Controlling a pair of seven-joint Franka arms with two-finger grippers.
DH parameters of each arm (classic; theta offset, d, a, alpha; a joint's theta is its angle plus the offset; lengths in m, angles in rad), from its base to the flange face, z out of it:
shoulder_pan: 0 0.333 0 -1.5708
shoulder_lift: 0 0 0 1.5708
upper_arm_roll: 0 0.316 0.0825 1.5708
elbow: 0 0 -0.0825 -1.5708
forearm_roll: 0 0.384 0 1.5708
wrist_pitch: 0 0 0.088 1.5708
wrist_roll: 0 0.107 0 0
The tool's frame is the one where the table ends.
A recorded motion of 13 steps. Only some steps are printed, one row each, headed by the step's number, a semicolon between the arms.
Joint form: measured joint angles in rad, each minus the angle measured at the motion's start. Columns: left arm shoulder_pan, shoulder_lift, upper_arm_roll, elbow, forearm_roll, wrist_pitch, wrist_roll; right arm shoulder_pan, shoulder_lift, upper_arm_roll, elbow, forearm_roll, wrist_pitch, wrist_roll.
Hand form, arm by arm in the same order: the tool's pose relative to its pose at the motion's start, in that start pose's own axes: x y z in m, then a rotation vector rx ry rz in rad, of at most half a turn. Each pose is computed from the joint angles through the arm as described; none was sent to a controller.
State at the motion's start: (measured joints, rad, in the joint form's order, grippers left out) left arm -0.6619 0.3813 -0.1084 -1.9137 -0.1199 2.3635 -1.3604; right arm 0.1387 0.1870 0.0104 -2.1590 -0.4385 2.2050 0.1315
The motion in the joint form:
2: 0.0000 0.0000 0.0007 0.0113 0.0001 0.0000 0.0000; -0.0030 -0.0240 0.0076 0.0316 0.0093 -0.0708 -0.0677
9: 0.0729 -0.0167 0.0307 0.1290 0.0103 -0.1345 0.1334; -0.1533 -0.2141 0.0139 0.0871 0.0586 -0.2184 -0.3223
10: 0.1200 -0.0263 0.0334 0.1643 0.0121 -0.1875 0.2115; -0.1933 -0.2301 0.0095 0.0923 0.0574 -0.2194 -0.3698
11: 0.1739 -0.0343 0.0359 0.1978 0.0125 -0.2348 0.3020; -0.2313 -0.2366 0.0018 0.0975 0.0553 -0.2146 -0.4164
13: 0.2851 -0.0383 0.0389 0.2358 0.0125 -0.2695 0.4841; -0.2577 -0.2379 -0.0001 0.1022 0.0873 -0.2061 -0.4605
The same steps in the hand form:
2: 0.0005 0.0036 -0.0047 -0.0112 0.0018 0.0004; -0.0006 0.0085 -0.0201 -0.0072 -0.0180 -0.0475
9: 0.0609 0.0147 -0.0617 -0.0173 0.0218 0.0536; -0.0475 0.1190 -0.1004 0.0059 0.0134 -0.0590
10: 0.0903 0.0111 -0.0832 -0.0133 0.0248 0.0879; -0.0577 0.1433 -0.1022 0.0040 0.0169 -0.0580
11: 0.1236 0.0040 -0.1044 -0.0122 0.0280 0.1269; -0.0669 0.1667 -0.0995 0.0031 0.0170 -0.0585
13: 0.1920 -0.0185 -0.1318 -0.0255 0.0446 0.2001; -0.0714 0.1791 -0.0977 0.0301 0.0298 -0.0609

